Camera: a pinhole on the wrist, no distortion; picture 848 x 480 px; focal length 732.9 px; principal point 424.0 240.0 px. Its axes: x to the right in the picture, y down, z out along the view. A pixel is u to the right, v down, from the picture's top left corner.
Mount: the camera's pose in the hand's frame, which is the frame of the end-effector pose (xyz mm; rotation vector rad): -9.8 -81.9 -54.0 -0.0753 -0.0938 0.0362
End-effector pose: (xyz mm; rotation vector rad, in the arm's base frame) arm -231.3 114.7 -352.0 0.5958 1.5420 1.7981
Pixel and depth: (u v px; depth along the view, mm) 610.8 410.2 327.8
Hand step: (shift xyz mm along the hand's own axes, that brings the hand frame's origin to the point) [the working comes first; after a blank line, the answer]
In the camera's frame: 83.5 76.1 327.8

39.7 21.3 273.3
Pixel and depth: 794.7 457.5 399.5
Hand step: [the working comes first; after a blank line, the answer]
In the camera's frame: 202.1 118.6 399.5

149.5 73.6 352.1
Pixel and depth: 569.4 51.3 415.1
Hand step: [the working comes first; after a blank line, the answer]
In the camera's frame: 82.4 -106.9 415.1

36.2 -154.7 373.9
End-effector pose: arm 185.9 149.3 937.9 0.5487 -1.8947 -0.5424
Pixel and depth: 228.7 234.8 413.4
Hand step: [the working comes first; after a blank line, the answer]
In the camera's frame: -110.2 -2.9 413.4

-158.5 -58.8 346.5
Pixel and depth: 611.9 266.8 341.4
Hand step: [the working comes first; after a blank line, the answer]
In the camera's frame: 87.5 12.5 341.4

44.5 -40.9 292.0
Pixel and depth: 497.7 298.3 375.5
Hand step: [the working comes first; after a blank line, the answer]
In the camera's frame: 37.8 29.9 375.5

-8.8 -23.1 320.0
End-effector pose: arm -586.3 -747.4 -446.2 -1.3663 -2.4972 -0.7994
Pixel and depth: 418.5 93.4 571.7
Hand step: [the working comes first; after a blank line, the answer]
In the camera's frame: -4.3 -114.4 571.7

-64.6 -154.1 522.0
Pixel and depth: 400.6 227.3 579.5
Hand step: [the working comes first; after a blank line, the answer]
In the camera's frame: -18.5 -10.0 579.5

-82.9 -50.1 520.4
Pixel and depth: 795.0 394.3 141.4
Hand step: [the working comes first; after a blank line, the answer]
In the camera's frame: 71.6 29.8 141.4

47.0 -39.0 90.7
